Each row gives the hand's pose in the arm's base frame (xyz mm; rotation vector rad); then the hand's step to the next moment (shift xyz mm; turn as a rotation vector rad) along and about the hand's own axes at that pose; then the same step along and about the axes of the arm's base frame.
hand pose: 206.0 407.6 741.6 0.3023 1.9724 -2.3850
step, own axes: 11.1 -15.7 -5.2 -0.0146 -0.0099 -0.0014
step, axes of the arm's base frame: -12.5 9.2 12.4 0.0130 0.0019 0.0118
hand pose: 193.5 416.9 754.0 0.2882 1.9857 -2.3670
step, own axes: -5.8 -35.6 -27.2 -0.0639 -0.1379 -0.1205
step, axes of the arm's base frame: 3.6 32.6 31.1 0.0564 0.1372 0.1249
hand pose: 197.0 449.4 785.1 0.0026 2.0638 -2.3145
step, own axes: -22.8 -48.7 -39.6 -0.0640 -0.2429 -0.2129
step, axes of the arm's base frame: 20.2 45.5 44.5 0.0508 0.2409 0.2186
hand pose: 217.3 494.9 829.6 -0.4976 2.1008 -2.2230
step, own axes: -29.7 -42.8 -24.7 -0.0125 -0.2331 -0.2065
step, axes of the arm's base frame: 29.7 34.7 35.2 0.0019 0.2212 0.2196
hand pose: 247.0 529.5 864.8 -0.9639 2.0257 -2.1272
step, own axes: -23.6 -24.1 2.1 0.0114 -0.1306 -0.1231
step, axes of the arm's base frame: 29.0 12.0 12.6 -0.0172 0.1223 0.1307
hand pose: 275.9 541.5 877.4 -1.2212 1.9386 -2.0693
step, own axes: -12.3 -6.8 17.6 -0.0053 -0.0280 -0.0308
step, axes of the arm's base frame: 21.5 -6.4 -2.0 -0.0009 0.0340 0.0246
